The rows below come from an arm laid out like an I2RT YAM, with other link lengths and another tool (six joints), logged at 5 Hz.
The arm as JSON. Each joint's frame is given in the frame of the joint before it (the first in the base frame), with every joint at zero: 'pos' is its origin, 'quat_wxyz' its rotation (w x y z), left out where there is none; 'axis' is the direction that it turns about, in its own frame. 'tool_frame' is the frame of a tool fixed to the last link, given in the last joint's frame.
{
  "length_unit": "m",
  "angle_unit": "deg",
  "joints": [
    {
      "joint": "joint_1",
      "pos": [
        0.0,
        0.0,
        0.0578
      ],
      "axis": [
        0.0,
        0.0,
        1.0
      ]
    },
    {
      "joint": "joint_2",
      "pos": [
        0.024,
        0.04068,
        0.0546
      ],
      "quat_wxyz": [
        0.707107,
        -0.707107,
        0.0,
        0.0
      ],
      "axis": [
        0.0,
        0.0,
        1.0
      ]
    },
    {
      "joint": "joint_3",
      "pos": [
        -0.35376,
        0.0,
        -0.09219
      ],
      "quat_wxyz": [
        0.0,
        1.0,
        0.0,
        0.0
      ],
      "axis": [
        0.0,
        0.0,
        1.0
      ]
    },
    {
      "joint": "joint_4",
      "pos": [
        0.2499,
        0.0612,
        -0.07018
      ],
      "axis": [
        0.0,
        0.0,
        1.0
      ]
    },
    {
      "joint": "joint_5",
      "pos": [
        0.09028,
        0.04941,
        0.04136
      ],
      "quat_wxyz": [
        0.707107,
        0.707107,
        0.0,
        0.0
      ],
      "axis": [
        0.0,
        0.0,
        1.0
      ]
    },
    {
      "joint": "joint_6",
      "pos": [
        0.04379,
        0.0,
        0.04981
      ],
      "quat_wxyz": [
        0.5,
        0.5,
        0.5,
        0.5
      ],
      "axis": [
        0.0,
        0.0,
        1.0
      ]
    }
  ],
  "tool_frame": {
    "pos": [
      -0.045,
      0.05,
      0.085
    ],
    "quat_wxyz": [
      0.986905,
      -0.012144,
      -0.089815,
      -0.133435
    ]
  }
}
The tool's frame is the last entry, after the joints.
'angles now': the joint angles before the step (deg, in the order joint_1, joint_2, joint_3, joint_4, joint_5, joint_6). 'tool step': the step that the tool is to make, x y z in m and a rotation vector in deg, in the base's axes. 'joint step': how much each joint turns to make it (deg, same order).
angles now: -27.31 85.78 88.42 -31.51 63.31 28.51
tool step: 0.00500 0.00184 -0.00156 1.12 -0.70 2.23
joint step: -0.24 0.02 0.01 0.18 -2.80 -0.08
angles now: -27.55 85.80 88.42 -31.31 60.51 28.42
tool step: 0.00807 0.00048 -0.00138 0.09 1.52 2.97
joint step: 0.02 0.41 -0.22 2.49 -2.32 -3.78
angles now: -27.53 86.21 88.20 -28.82 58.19 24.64
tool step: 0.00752 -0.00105 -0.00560 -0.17 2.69 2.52
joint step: 0.05 0.73 -0.60 2.68 -1.61 -4.34
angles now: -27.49 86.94 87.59 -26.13 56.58 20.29
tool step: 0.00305 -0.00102 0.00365 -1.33 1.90 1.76
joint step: 0.07 0.04 -0.24 3.05 -0.70 -4.62
